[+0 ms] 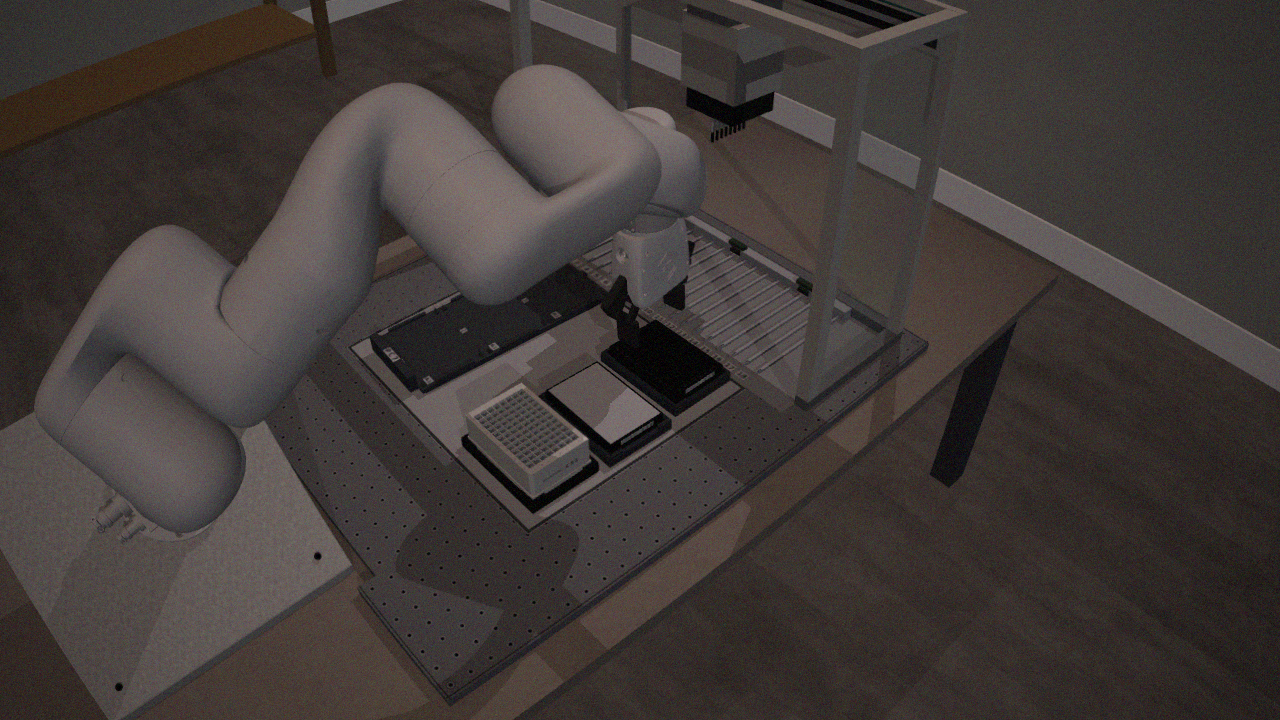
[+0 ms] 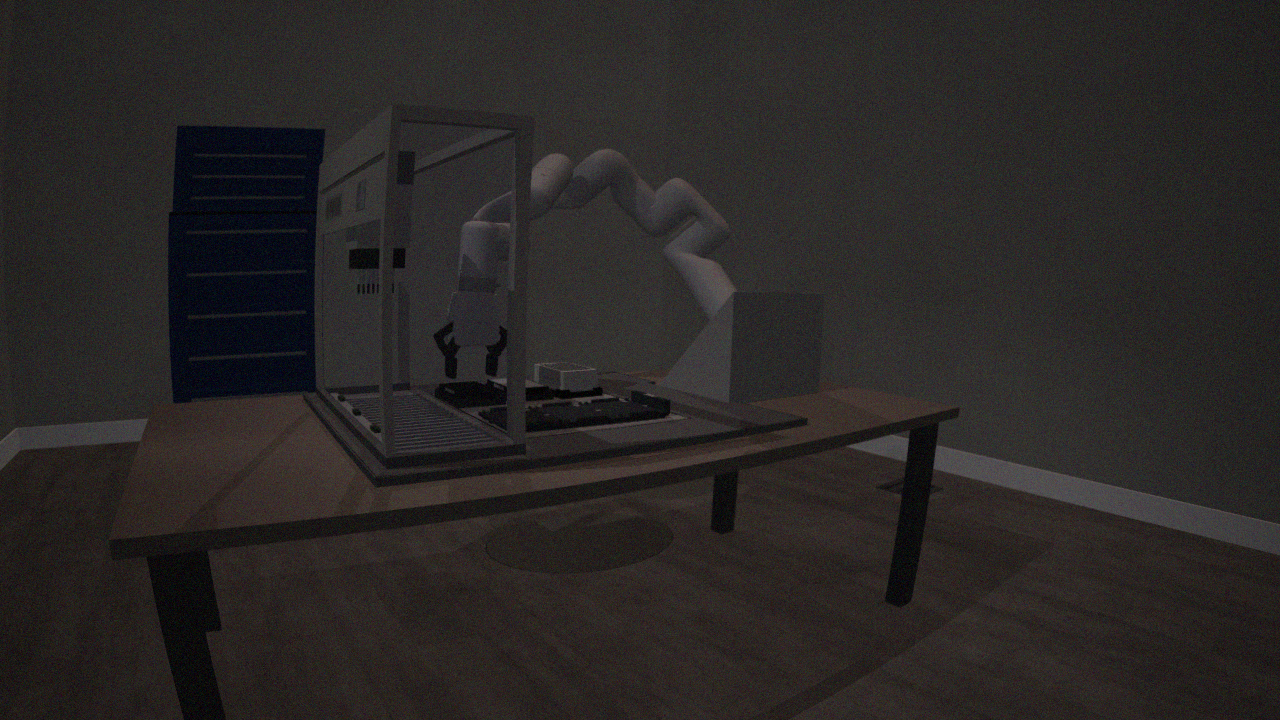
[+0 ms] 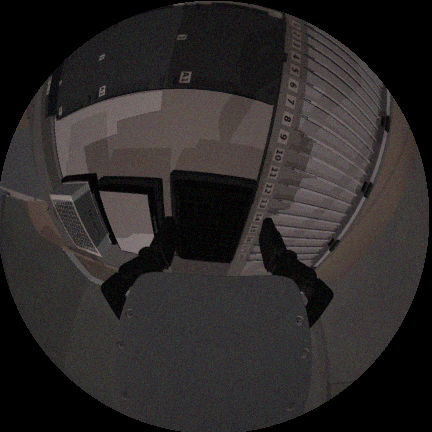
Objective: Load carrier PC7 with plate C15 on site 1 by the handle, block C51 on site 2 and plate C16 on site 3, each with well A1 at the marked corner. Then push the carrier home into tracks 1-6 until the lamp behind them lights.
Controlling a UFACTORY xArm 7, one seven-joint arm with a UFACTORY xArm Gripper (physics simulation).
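Frame: origin at the arm's base, x ahead, y left, z up, level; metres.
Where they show: gripper, fingertip midpoint: point(image 1: 652, 324) point(image 2: 471, 376) point(image 3: 218, 228); arm's base, link origin: point(image 2: 739, 332).
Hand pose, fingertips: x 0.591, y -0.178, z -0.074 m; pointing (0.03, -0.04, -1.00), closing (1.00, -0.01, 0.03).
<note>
Each offset is from my fingertips to the top centre of the thing. Level surfaces: height alone.
The long dark carrier @(dy +0.215, dx -0.086, dz -0.023 m) point(image 1: 483, 335) point(image 2: 581, 413) point(image 3: 225, 55) lies on a pale board with A1 labels showing along it; no labware is visible on its visible part. A black plate @(dy -0.032, dx -0.013, dz -0.027 m) point(image 1: 664, 362) point(image 3: 212, 200) sits in a dark nest near the tracks. A white-topped plate @(dy -0.025, dx -0.127, dz -0.027 m) point(image 1: 604, 402) point(image 3: 129, 215) sits in the middle nest. A white block with many wells @(dy -0.003, dx -0.236, dz +0.001 m) point(image 1: 528, 438) point(image 2: 565, 376) point(image 3: 75, 222) stands in the nest nearest the arm's base. Their names are too small to read. My gripper point(image 1: 653, 325) point(image 2: 470, 373) point(image 3: 218, 228) is open and empty, fingertips a little above the black plate, toward its two sides.
Numbered tracks point(image 1: 760, 313) point(image 3: 330, 125) lie beyond the black plate, inside an open frame point(image 1: 821, 295) point(image 2: 520, 295). A pipetting head @(dy +0.049, dx +0.228, dz +0.349 m) point(image 1: 732, 67) hangs inside that frame. A perforated base plate @(dz -0.052 m) point(image 1: 626, 537) surrounds the pale board. A lit lamp cannot be made out.
</note>
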